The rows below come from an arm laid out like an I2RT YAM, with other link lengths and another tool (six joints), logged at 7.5 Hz.
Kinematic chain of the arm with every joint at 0, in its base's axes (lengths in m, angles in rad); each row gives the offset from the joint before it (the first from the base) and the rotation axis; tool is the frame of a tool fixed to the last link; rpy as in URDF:
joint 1: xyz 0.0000 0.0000 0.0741 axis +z
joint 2: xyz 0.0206 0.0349 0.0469 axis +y
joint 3: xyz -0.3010 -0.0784 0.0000 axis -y
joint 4: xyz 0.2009 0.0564 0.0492 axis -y
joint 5: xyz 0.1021 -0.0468 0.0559 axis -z
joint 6: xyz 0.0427 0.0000 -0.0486 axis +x
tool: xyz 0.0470 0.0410 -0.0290 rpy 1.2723 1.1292 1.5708
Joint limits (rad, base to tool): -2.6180..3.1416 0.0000..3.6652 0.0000..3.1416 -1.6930..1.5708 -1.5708..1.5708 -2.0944..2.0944
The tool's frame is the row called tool.
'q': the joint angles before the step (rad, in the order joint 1, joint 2, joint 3, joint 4, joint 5, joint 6). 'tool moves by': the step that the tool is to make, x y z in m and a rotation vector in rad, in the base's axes. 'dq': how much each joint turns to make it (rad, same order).
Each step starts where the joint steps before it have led.
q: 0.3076, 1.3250, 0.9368, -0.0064, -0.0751, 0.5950
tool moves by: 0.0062, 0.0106, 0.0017, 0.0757, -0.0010, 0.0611
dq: 0.0049, 0.0436, -0.0068, 0.0797, -0.0788, 0.0461
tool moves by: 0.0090, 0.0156, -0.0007, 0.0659, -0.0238, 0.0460
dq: 0.0264, 0.0571, -0.0206, 0.1292, -0.0368, 0.0458
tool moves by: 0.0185, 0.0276, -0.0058, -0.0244, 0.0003, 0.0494
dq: 0.0548, 0.1023, 0.0758, 0.0138, 0.0123, -0.0202
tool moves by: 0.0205, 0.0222, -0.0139, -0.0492, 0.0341, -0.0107
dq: 0.0431, 0.0972, 0.0838, -0.0392, 0.0612, -0.0109
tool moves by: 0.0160, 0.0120, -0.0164, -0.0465, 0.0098, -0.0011
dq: 0.0153, 0.0776, 0.0436, 0.0023, 0.0297, -0.0287
